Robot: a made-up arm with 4 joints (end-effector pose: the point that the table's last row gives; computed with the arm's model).
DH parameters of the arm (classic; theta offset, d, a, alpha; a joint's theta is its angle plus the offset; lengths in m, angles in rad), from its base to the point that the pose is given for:
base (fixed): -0.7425 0 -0.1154 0
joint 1: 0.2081 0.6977 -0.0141 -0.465
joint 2: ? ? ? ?
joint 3: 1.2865 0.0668 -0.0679 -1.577
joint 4: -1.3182 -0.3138 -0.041 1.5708
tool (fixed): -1.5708 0.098 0 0
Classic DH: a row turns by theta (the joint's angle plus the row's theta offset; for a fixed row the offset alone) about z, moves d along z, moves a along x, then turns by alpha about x.
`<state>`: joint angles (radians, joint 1 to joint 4).
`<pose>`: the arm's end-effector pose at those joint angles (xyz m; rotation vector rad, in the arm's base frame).
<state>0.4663 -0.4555 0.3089 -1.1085</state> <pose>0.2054 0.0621 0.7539 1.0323 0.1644 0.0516</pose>
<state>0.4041 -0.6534 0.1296 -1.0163</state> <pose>0.1629 -0.0121 0.8443 0.9262 -0.2115 -0.0669</pose>
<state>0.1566 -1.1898 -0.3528 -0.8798</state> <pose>-0.1067 -0.0441 0.9963 0.3888 -1.1365 -0.5283</pose>
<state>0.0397 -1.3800 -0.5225 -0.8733</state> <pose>-0.1919 0.0282 1.0069 0.0959 -1.4115 -0.6915</pose>
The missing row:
joint 2: 0.6547 -0.0036 -0.0222 -0.9293
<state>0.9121 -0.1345 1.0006 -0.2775</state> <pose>0.0665 0.3242 0.5505 -0.1565 0.9918 0.8333</pose>
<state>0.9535 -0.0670 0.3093 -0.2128</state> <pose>0.0980 0.3333 0.7783 0.0593 0.3512 0.9303</pose>
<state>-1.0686 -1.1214 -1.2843 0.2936</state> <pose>0.0389 0.3160 0.9735 -1.9534 -0.9058 -2.0004</pose>
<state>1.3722 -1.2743 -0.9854 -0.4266</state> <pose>-0.2317 -0.0507 1.0006 0.5844 -1.4763 0.2139</pose>
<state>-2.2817 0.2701 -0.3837 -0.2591</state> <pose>-0.2344 -0.0952 0.9444 -0.0896 -0.5134 -2.0759</pose>
